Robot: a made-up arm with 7 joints.
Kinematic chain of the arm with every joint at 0, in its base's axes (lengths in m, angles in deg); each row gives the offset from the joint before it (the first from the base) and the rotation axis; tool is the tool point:
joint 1: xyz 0 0 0 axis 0 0.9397 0.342
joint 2: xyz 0 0 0 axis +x
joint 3: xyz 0 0 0 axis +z
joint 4: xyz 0.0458 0 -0.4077 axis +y
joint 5: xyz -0.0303 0 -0.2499 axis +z
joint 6: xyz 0 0 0 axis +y
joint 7: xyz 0 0 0 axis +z
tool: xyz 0 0 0
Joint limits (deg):
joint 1: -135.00..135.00
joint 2: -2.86..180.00
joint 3: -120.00..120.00
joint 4: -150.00..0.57
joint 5: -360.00..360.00
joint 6: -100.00..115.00
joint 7: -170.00..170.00
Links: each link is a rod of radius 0.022 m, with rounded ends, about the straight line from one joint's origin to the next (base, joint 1, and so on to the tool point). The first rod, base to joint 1, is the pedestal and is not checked.
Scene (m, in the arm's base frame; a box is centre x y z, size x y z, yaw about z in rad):
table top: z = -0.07
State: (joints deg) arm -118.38 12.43 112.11 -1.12 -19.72 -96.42 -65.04
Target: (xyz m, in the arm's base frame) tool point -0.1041 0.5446 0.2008
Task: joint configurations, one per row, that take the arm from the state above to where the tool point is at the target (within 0.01 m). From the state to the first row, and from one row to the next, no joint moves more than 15 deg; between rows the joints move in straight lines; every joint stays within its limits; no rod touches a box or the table.
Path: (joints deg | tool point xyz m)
1: -117.12 25.79 107.02 -12.46 -19.72 -96.42 -65.04 | 0.5862 0.0303 0.3060
2: -115.87 39.15 101.93 -23.79 -19.72 -96.42 -65.04 | 0.5277 0.2250 0.3251
3: -114.61 52.51 96.84 -35.13 -19.72 -96.42 -65.04 | 0.4108 0.3906 0.3195
4: -113.36 65.87 91.76 -46.46 -19.72 -96.42 -65.04 | 0.2515 0.5059 0.2924
5: -112.10 79.23 86.67 -57.80 -19.72 -96.42 -65.04 | 0.0716 0.5580 0.2501
6: -110.85 92.59 81.58 -69.14 -19.72 -96.42 -65.04 | -0.1041 0.5446 0.2008

